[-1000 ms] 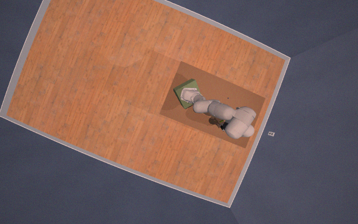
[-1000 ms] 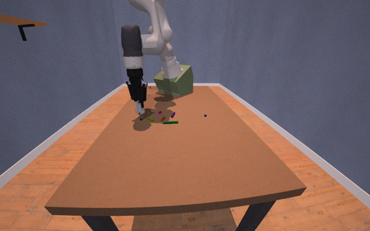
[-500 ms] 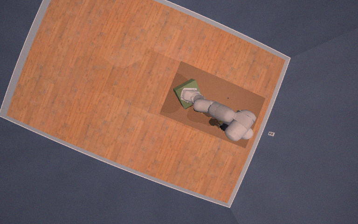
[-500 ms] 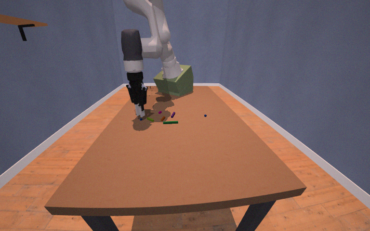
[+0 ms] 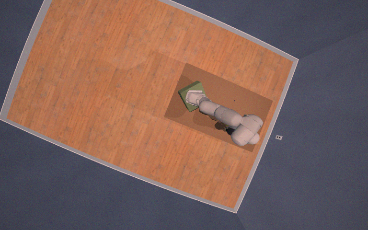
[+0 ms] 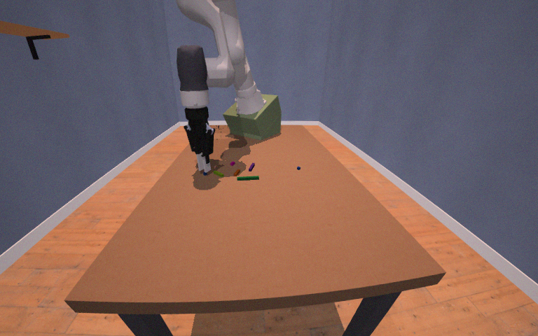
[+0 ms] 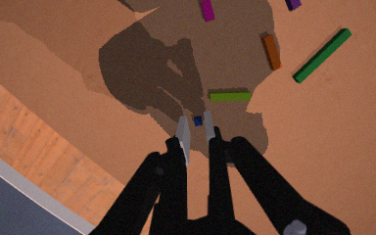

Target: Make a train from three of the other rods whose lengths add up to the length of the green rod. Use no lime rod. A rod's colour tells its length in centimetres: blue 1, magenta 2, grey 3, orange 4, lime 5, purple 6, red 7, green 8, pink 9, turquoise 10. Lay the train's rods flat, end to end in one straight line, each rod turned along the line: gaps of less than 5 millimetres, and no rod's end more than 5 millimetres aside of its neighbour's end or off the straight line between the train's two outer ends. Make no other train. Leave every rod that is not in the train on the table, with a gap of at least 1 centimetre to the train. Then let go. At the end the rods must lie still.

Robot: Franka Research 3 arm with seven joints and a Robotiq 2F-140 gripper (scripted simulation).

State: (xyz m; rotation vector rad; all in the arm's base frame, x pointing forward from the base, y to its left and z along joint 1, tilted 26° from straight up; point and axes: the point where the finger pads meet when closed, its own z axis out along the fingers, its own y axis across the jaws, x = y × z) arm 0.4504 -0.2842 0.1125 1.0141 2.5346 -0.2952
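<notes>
My hand is 20 mm short of the lime rod, 50 mm to the right of it and 50 mm above it. From my hand the other things lie so: green rod (90 mm ahead, 150 mm to the left, 50 mm below); orange rod (30 mm ahead, 120 mm to the left, 50 mm below); magenta rod (60 mm behind, 120 mm to the left, 50 mm below).
</notes>
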